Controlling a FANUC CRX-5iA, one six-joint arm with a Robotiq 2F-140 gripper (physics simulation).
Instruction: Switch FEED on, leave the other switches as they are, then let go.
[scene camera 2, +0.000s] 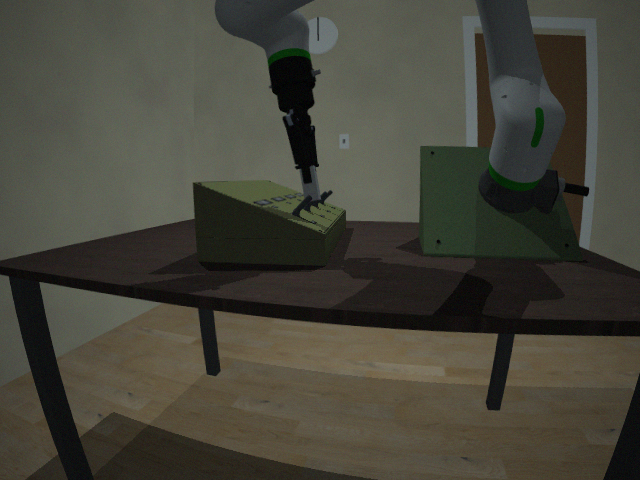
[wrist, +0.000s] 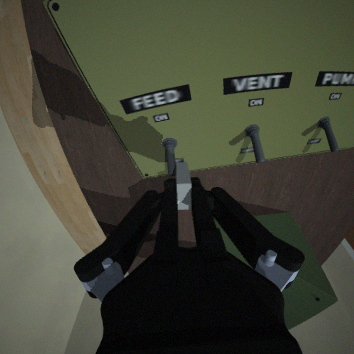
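Pixels of known places: gripper, fingertip midpoint: (scene camera 2: 313, 200) (wrist: 181, 171); arm's base, origin of the base link: (scene camera 2: 508, 189).
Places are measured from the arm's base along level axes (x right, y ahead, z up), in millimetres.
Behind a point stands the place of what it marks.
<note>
The FEED lever (scene camera 2: 302, 205) @[y 424, x -258, z -34 mm] (wrist: 170, 152) @[y 435, x -253, z -34 mm] is a dark toggle on the sloping olive panel (scene camera 2: 258, 227) @[y 479, x -338, z -70 mm] (wrist: 200, 40) @[y 567, x -226, z -9 mm]. It leans toward the panel's low edge, away from its ON mark (wrist: 161, 118) @[y 481, x -266, z -38 mm]. The VENT lever (wrist: 256, 144) @[y 457, x -139, z -29 mm] and the PUMP lever (wrist: 328, 134) @[y 485, x -25, z -32 mm] lean the same way. My gripper (scene camera 2: 313, 199) @[y 410, x -236, z -26 mm] (wrist: 181, 171) @[y 410, x -236, z -26 mm] is shut and empty. Its fingertips are low over the panel's low edge, beside the FEED lever, and cover the lever's outer end in the wrist view. Whether they touch it, I cannot tell.
The console stands on a dark table (scene camera 2: 155, 245) @[y 857, x -269, z -141 mm] (wrist: 70, 100) @[y 494, x -465, z -141 mm]. A green wedge-shaped box (scene camera 2: 447, 206) @[y 148, x -65, z -42 mm] (wrist: 280, 235) @[y 218, x 19, z -64 mm] stands on the table to the right, partly behind the robot's white arm (scene camera 2: 522, 118) @[y 7, x -201, z 136 mm]. A wall and a door (scene camera 2: 560, 103) are behind.
</note>
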